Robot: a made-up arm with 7 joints. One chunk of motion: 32 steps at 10 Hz.
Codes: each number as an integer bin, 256 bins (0 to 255) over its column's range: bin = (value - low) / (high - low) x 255, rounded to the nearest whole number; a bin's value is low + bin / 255 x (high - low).
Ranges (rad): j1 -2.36..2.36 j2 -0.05..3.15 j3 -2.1..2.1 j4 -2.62..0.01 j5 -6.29..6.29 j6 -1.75..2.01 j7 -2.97..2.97
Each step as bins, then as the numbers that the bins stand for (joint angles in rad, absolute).
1 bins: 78 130 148 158 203 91 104
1 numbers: -0.9162 1.5814 0.3376 -0.9904 3.7247 -0.4082 -0.5474
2 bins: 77 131 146 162 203 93 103
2 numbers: -0.9347 1.5939 0.3047 -0.9492 3.7247 -0.3787 -0.5707
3 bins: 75 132 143 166 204 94 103
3 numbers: -0.9718 1.6065 0.2553 -0.9079 3.7740 -0.3640 -0.5707
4 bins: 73 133 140 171 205 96 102
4 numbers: -1.0088 1.6190 0.2059 -0.8564 3.8233 -0.3345 -0.5940
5 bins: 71 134 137 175 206 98 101
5 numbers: -1.0458 1.6316 0.1565 -0.8151 3.8727 -0.3050 -0.6173
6 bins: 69 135 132 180 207 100 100
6 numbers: -1.0828 1.6441 0.0741 -0.7635 3.9220 -0.2755 -0.6406
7 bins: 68 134 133 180 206 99 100
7 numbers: -1.1013 1.6316 0.0906 -0.7635 3.8727 -0.2902 -0.6406
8 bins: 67 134 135 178 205 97 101
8 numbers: -1.1198 1.6316 0.1235 -0.7842 3.8233 -0.3197 -0.6173
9 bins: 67 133 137 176 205 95 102
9 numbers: -1.1198 1.6190 0.1565 -0.8048 3.8233 -0.3492 -0.5940
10 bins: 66 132 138 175 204 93 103
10 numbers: -1.1384 1.6065 0.1729 -0.8151 3.7740 -0.3787 -0.5707
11 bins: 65 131 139 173 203 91 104
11 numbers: -1.1569 1.5939 0.1894 -0.8357 3.7247 -0.4082 -0.5474
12 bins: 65 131 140 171 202 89 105
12 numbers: -1.1569 1.5939 0.2059 -0.8564 3.6753 -0.4377 -0.5241
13 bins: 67 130 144 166 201 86 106
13 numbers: -1.1198 1.5814 0.2718 -0.9079 3.6260 -0.4819 -0.5008
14 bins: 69 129 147 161 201 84 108
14 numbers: -1.0828 1.5688 0.3212 -0.9595 3.6260 -0.5114 -0.4542
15 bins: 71 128 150 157 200 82 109
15 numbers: -1.0458 1.5563 0.3706 -1.0007 3.5767 -0.5409 -0.4309
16 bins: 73 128 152 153 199 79 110
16 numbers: -1.0088 1.5563 0.4035 -1.0420 3.5273 -0.5851 -0.4076
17 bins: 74 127 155 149 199 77 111
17 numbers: -0.9903 1.5437 0.4529 -1.0833 3.5273 -0.6146 -0.3844
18 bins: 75 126 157 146 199 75 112
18 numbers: -0.9718 1.5312 0.4859 -1.1142 3.5273 -0.6441 -0.3611
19 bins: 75 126 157 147 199 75 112
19 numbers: -0.9718 1.5312 0.4859 -1.1039 3.5273 -0.6441 -0.3611
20 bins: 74 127 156 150 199 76 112
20 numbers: -0.9903 1.5437 0.4694 -1.0729 3.5273 -0.6294 -0.3611
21 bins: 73 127 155 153 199 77 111
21 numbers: -1.0088 1.5437 0.4529 -1.0420 3.5273 -0.6146 -0.3844
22 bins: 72 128 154 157 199 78 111
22 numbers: -1.0273 1.5563 0.4365 -1.0007 3.5273 -0.5999 -0.3844
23 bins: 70 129 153 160 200 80 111
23 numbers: -1.0643 1.5688 0.4200 -0.9698 3.5767 -0.5704 -0.3844
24 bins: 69 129 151 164 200 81 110
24 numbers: -1.0828 1.5688 0.3871 -0.9285 3.5767 -0.5556 -0.4076
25 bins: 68 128 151 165 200 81 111
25 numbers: -1.1013 1.5563 0.3871 -0.9182 3.5767 -0.5556 -0.3844
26 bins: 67 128 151 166 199 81 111
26 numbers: -1.1198 1.5563 0.3871 -0.9079 3.5273 -0.5556 -0.3844
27 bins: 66 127 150 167 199 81 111
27 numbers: -1.1384 1.5437 0.3706 -0.8976 3.5273 -0.5556 -0.3844
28 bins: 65 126 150 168 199 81 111
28 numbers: -1.1569 1.5312 0.3706 -0.8873 3.5273 -0.5556 -0.3844
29 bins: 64 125 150 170 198 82 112
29 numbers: -1.1754 1.5186 0.3706 -0.8667 3.4780 -0.5409 -0.3611
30 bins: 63 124 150 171 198 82 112
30 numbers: -1.1939 1.5061 0.3706 -0.8564 3.4780 -0.5409 -0.3611
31 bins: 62 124 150 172 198 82 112
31 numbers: -1.2124 1.5061 0.3706 -0.8460 3.4780 -0.5409 -0.3611
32 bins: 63 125 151 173 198 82 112
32 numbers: -1.1939 1.5186 0.3871 -0.8357 3.4780 -0.5409 -0.3611
